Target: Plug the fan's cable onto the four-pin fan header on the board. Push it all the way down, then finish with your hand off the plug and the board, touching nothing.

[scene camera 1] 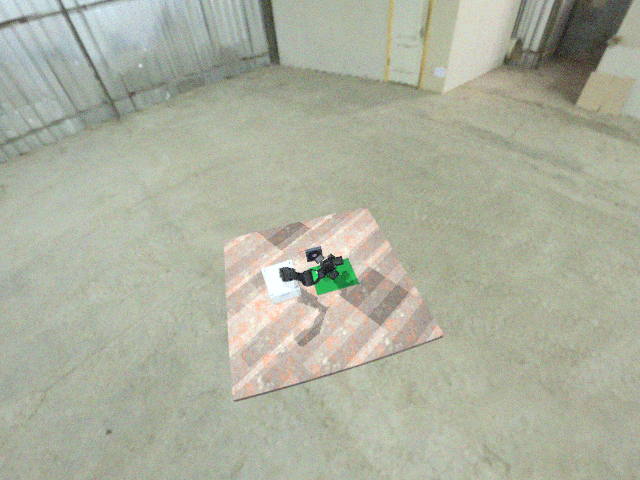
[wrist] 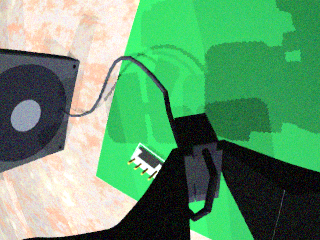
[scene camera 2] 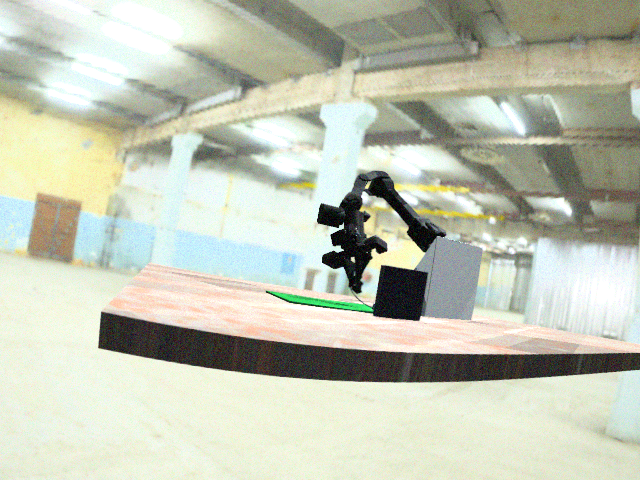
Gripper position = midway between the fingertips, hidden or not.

Note:
In view: the gripper point(scene camera 2: 354, 281), a dark fan plug point(wrist: 194, 132), a black fan point(scene camera 2: 400, 293) and a green board point(scene camera 1: 346, 278).
The gripper is seen too in the wrist view point(wrist: 198, 152). The green board shows as well in the wrist view point(wrist: 247, 72) and in scene camera 2 point(scene camera 2: 295, 299).

